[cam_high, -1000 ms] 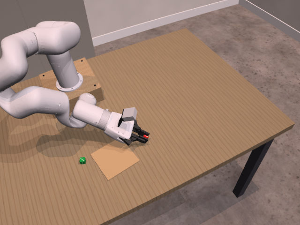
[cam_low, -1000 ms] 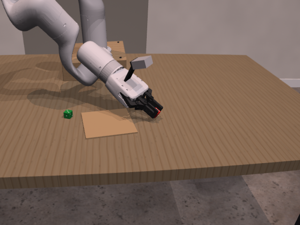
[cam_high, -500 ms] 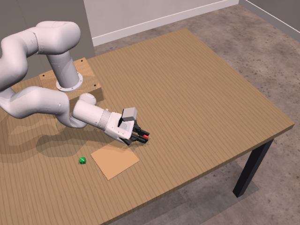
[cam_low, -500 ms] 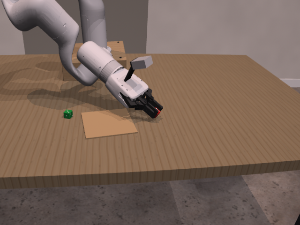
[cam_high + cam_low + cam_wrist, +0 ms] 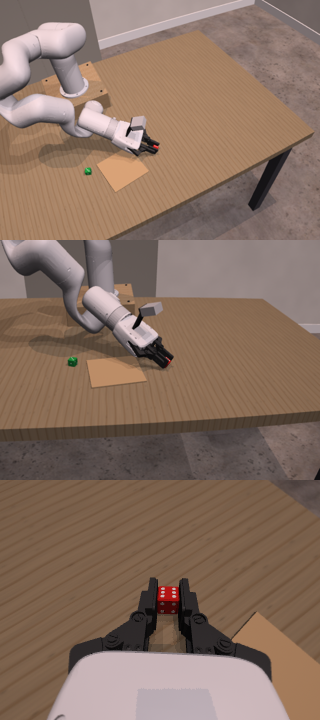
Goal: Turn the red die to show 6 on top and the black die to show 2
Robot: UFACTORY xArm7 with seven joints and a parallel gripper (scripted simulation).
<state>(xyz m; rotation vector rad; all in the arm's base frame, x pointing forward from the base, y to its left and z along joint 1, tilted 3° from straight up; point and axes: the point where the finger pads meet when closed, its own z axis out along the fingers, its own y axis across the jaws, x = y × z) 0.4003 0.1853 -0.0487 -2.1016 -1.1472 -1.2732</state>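
Now: the red die 1 cm to the left of my hand and 1 cm below it. The rest, counted from my hand: tan mat (2 cm ahead, 13 cm to the right, 3 cm below); green die (2 cm behind, 25 cm to the right, 2 cm below); black die (7 cm behind, 4 cm to the right, 2 cm below).
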